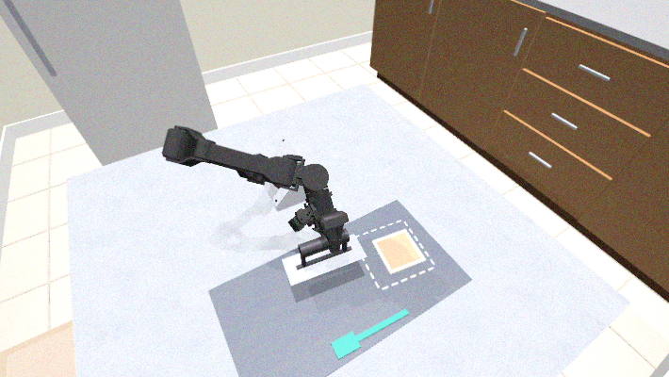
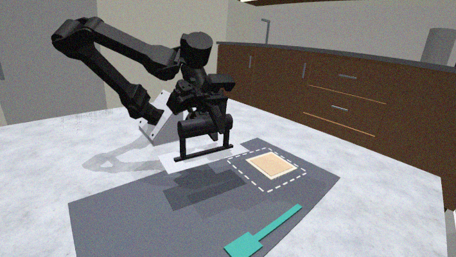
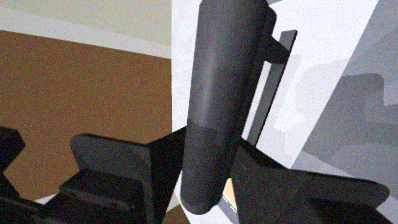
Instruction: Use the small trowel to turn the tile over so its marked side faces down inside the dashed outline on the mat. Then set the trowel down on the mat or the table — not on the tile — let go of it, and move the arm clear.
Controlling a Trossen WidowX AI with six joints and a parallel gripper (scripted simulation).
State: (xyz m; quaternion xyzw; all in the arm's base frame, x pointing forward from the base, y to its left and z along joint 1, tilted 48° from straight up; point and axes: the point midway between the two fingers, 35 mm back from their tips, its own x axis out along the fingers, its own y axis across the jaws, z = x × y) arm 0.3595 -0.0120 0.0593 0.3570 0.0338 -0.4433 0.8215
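Right now the teal flat tool is 160 mm ahead of my gripper tip, 30 mm to the right of it and 140 mm below it. The rest, counted from my gripper tip: grey mat: 20 mm ahead, 10 mm to the left, 170 mm below; then tile: 40 mm ahead, 210 mm to the left, 140 mm below.
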